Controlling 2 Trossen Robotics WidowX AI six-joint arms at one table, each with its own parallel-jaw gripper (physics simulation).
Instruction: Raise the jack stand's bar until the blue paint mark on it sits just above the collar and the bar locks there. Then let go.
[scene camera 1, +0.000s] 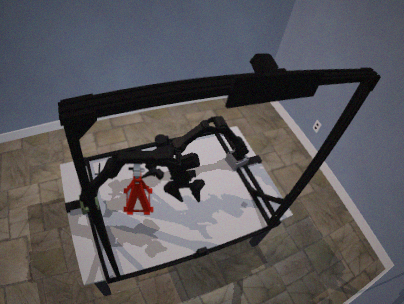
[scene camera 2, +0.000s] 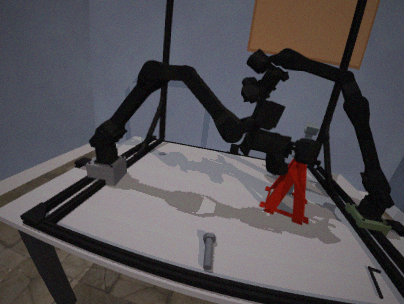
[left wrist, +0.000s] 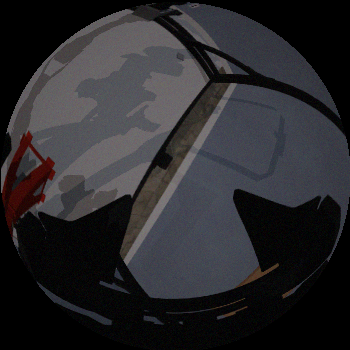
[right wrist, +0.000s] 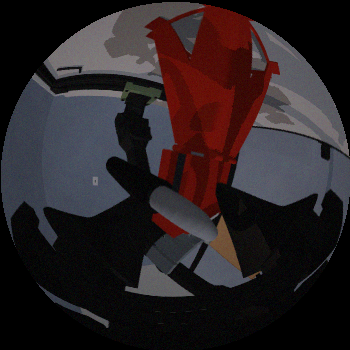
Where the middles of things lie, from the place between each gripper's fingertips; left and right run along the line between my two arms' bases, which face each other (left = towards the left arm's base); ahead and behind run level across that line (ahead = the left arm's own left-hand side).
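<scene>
Positions from my right hand: red jack stand (scene camera 2: 296, 174), 6 cm below and 2 cm behind; black-handled release lever (right wrist: 153, 193), 3 cm ahead and 1 cm to the right. Going by its middle, the black-handled release lever is nearer to my right hand than to my left hand.
Relative to the red jack stand, my left hand is 130 mm above it, 240 mm short of it and 170 mm to the right of it. The black-handled release lever is 70 mm below my left hand, 280 mm ahead of it and 150 mm to the left of it. By its middle, the red jack stand is nearer to my right hand than to my left hand.
</scene>
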